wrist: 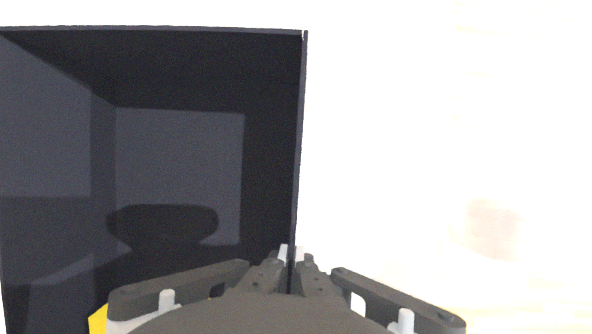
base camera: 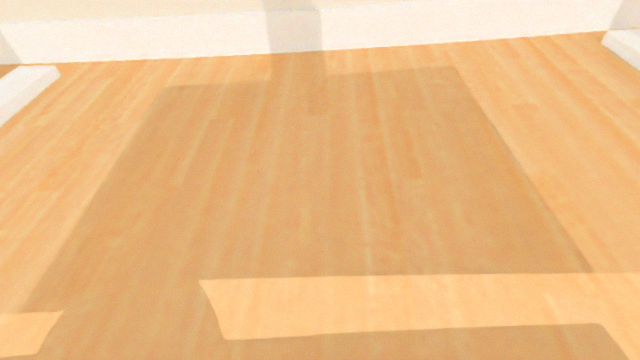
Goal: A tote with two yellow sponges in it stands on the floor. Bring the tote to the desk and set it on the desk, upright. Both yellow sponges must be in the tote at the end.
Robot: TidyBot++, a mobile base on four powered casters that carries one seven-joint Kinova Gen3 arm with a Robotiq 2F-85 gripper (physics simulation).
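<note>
The dark tote fills the left of the wrist view, its opening towards the camera. My gripper is shut on the tote's right wall. Part of a yellow sponge shows inside the tote at the lower left, partly hidden by the gripper; a second sponge cannot be made out. Washed-out white surrounds the tote at the top and right, so I cannot tell whether it rests on the desk. In the base camera view, white desk feet stand at the far left and far right; the desk top does not show there.
A pale wall with a white baseboard runs across the back of the base camera view. A broad shadow lies on the wooden floor between the desk feet. A faint pinkish shape, too washed out to name, shows at the right of the wrist view.
</note>
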